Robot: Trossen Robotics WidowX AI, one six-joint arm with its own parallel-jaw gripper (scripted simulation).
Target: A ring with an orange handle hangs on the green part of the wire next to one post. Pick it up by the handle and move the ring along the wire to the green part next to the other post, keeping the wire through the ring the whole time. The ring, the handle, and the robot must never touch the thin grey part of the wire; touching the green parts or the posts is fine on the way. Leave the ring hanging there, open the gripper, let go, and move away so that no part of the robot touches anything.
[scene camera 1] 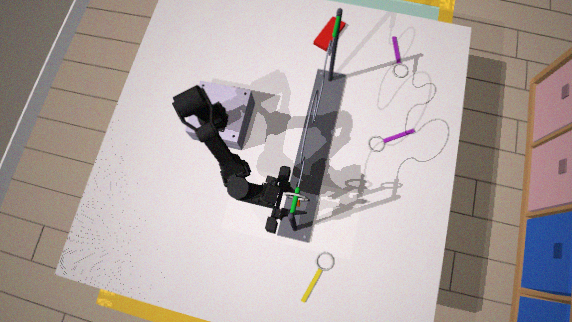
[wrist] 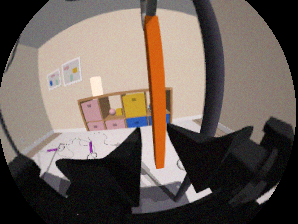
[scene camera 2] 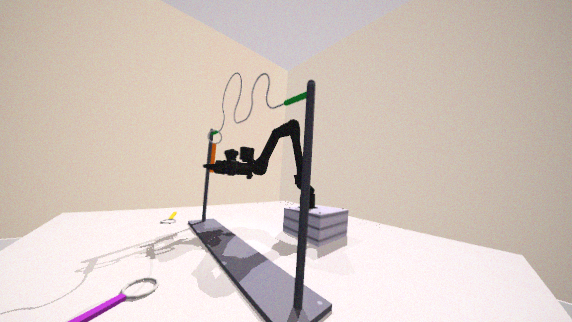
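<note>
You can see the gripper (scene camera 1: 308,206) in scene camera 1, and the wrist view shows the gripper (wrist: 153,128) too.
</note>
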